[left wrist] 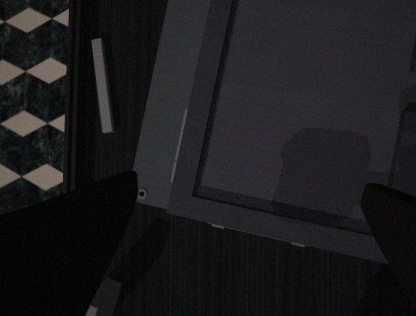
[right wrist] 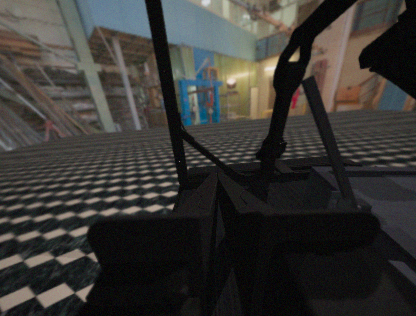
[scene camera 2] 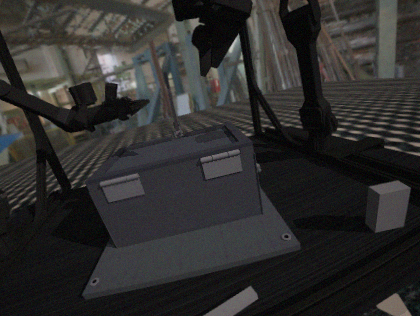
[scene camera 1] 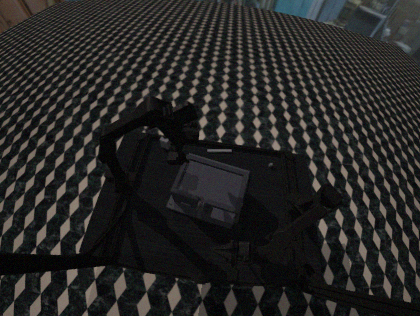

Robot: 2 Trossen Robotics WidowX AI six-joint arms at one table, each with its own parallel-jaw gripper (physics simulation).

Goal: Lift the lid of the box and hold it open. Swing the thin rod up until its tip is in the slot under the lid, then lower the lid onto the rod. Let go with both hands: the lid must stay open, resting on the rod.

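Places are measured from the left arm's base along level axes (x ahead, y down, z left), in millimetres.
Where they show: left gripper, fingertip midpoint: [left wrist: 248, 188] [scene camera 2: 208, 72] [scene camera 1: 190, 152]; right gripper, fingertip midpoint: [right wrist: 216, 177] [scene camera 2: 149, 100] [scene camera 1: 209, 248]; left arm's base, origin of the base link: [right wrist: 266, 171] [scene camera 2: 320, 147] [scene camera 1: 125, 188]; right arm's base, origin of the base link: [scene camera 2: 6, 252] [scene camera 1: 292, 210].
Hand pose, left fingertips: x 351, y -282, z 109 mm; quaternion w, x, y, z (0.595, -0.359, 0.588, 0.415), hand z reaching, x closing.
Each offset is from my left fingertips to the top centre of the thing. "spot": to the spot under its first point. Level surfaces: height alone.
A grey box [scene camera 1: 209, 188] [scene camera 2: 177, 194] stands on a grey base plate @[spot: dx +123, dy +289, dz +102 mm] [scene camera 2: 193, 254] [left wrist: 156, 103]. Its lid @[dx +98, dy +137, dz -64 mm] [scene camera 2: 174, 147] [left wrist: 285, 94] lies flat and closed, with two hinges on the side facing scene camera 2. The thin rod [scene camera 2: 172, 103] [right wrist: 326, 135] stands nearly upright at the box's far side. My left gripper [scene camera 1: 177, 155] [scene camera 2: 209, 63] [left wrist: 248, 188] is open and empty, hanging above the lid's corner near the hinge side. My right gripper [scene camera 2: 131, 105] [right wrist: 216, 177] is shut on nothing, level with the box top and a short way from the rod.
The box sits on a dark board @[dy +302 mm] [scene camera 1: 146, 235] over a checkered floor. A pale flat strip @[dx +133, dy +291, dz +218 mm] [scene camera 1: 219, 150] [scene camera 2: 237, 301] [left wrist: 102, 84] lies on the board beyond the hinge side. The arms' dark posts [scene camera 2: 312, 78] rise behind the box in scene camera 2.
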